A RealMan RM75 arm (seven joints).
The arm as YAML. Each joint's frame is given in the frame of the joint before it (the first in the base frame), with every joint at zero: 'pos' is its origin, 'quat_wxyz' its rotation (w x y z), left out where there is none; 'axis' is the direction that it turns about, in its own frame. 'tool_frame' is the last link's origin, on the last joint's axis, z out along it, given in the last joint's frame.
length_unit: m
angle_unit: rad
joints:
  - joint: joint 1
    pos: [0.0, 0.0, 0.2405]
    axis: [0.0, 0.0, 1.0]
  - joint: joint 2
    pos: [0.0, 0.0, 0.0]
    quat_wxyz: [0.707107, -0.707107, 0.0, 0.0]
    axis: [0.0, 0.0, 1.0]
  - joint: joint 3
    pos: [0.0, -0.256, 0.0]
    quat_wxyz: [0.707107, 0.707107, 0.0, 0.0]
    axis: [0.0, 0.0, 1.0]
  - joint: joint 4
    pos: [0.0, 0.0, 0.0]
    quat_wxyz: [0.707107, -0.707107, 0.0, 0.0]
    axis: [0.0, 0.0, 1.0]
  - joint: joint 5
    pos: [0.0, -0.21, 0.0]
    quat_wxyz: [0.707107, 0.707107, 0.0, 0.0]
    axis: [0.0, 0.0, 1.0]
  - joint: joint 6
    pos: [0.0, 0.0, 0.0]
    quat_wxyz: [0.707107, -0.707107, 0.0, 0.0]
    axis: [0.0, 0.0, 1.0]
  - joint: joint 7
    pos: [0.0, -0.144, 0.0]
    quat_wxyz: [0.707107, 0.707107, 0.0, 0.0]
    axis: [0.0, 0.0, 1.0]
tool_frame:
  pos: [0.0, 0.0, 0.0]
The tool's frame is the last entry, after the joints.
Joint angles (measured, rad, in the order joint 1, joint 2, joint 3, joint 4, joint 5, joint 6, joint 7), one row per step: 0.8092, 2.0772, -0.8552, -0.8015, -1.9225, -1.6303, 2.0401; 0.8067, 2.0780, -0.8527, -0.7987, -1.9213, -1.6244, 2.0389; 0.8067, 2.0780, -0.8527, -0.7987, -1.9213, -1.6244, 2.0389; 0.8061, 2.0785, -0.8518, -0.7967, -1.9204, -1.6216, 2.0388; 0.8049, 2.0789, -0.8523, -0.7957, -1.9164, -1.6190, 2.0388; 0.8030, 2.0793, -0.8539, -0.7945, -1.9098, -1.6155, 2.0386; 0.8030, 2.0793, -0.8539, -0.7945, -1.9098, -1.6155, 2.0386; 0.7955, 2.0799, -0.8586, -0.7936, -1.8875, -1.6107, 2.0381; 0.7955, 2.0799, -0.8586, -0.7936, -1.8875, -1.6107, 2.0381; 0.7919, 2.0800, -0.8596, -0.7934, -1.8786, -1.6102, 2.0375; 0.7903, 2.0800, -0.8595, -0.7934, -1.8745, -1.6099, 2.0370; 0.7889, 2.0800, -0.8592, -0.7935, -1.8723, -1.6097, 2.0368; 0.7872, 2.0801, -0.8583, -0.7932, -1.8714, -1.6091, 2.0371; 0.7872, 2.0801, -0.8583, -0.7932, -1.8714, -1.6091, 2.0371; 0.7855, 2.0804, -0.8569, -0.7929, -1.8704, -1.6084, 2.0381; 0.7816, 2.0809, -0.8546, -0.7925, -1.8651, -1.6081, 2.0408; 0.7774, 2.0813, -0.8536, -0.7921, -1.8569, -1.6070, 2.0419; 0.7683, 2.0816, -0.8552, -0.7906, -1.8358, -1.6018, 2.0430
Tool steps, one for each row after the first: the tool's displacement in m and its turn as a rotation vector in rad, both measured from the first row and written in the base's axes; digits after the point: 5 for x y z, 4 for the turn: 0.00125, 0.00043, -0.00025, 0.0048, 0.0029, -0.0072; 0.00125, 0.00043, -0.00025, 0.0048, 0.0029, -0.0072; 0.00163, 0.00063, -0.00053, 0.0062, 0.0047, -0.0108; 0.00170, 0.00075, -0.00062, 0.0079, 0.0084, -0.0134; 0.00171, 0.00087, -0.00072, 0.0101, 0.0139, -0.0163; 0.00171, 0.00087, -0.00072, 0.0101, 0.0139, -0.0163; 0.00179, 0.00050, -0.00018, 0.0149, 0.0326, -0.0227; 0.00179, 0.00050, -0.00018, 0.0149, 0.0326, -0.0227; 0.00206, 0.00018, 0.00025, 0.0165, 0.0407, -0.0251; 0.00218, 0.00011, 0.00057, 0.0179, 0.0446, -0.0262; 0.00245, 0.00004, 0.00080, 0.0189, 0.0469, -0.0275; 0.00307, -0.00004, 0.00092, 0.0198, 0.0484, -0.0303; 0.00307, -0.00004, 0.00092, 0.0198, 0.0484, -0.0303; 0.00366, -0.00010, 0.00106, 0.0205, 0.0505, -0.0341; 0.00458, -0.00037, 0.00158, 0.0214, 0.0578, -0.0415; 0.00525, -0.00059, 0.00216, 0.0236, 0.0667, -0.0475; 0.00644, -0.00085, 0.00324, 0.0298, 0.0861, -0.0592
